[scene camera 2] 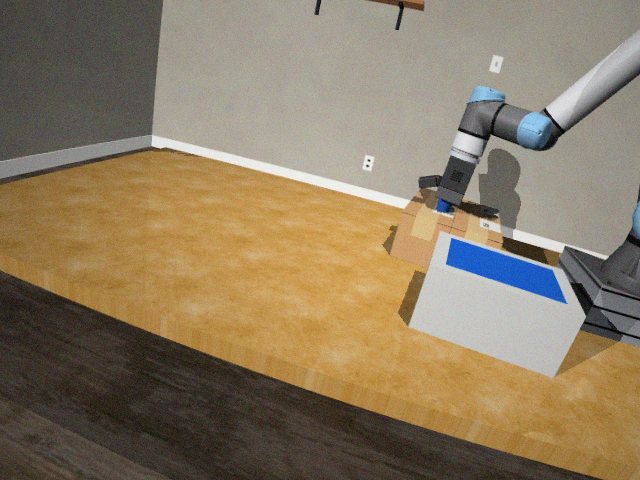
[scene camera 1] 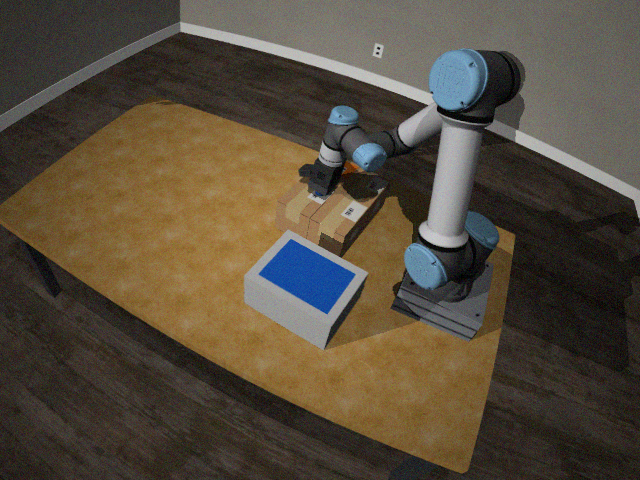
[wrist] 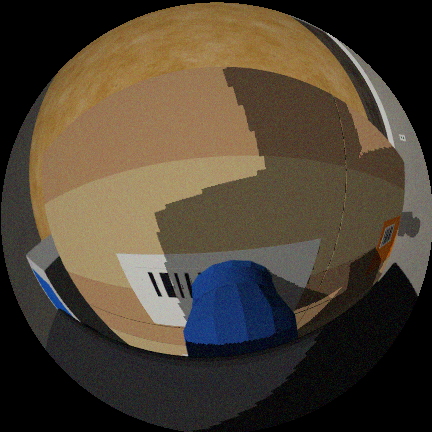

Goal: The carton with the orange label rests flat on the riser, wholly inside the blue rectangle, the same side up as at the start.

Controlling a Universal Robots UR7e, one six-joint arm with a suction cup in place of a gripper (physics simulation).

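Pixels of known places: hand, its tool point: (scene camera 2: 440, 215) (scene camera 1: 319, 196) (wrist: 228, 269); arm's base, origin of its link: (scene camera 2: 633, 284).
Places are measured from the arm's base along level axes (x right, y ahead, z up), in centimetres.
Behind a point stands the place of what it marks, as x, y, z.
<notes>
Several brown cartons lie packed together on the mat behind the riser. The carton with the orange label (scene camera 1: 352, 168) {24.7, 42.9, 1.5} (wrist: 387, 238) {22.1, 44.8, 1.5} is at the back of the group, mostly hidden by the arm. My suction cup (scene camera 1: 320, 192) {7.3, 45.2, 0.0} (scene camera 2: 443, 206) (wrist: 238, 301) is pressed down on the white barcode label of a different carton (scene camera 1: 296, 210) {-3.6, 47.0, 1.2} (scene camera 2: 423, 229) {-3.7, 48.0, -1.3} (wrist: 141, 193), the front left one. That carton rests among the others. The grey riser (scene camera 1: 285, 305) {-32.2, 32.2, 0.1} (scene camera 2: 485, 314) {-32.2, 33.8, -3.0} (wrist: 40, 257) {-18.3, 44.6, 0.2} stands in front of the cartons, its blue rectangle (scene camera 1: 306, 275) {-22.7, 32.2, 2.0} (scene camera 2: 499, 269) {-23.9, 32.9, 2.0} (wrist: 50, 289) {-16.4, 40.6, 2.0} bare.
Another carton with a white label (scene camera 1: 353, 210) {6.7, 33.5, 1.5} lies to the right of the one under the cup. The robot base (scene camera 1: 447, 305) {-8.1, -3.3, 0.1} stands on the right of the tan mat (scene camera 1: 175, 190) {-10.1, 90.8, -10.0}. A wall runs close behind the cartons.
</notes>
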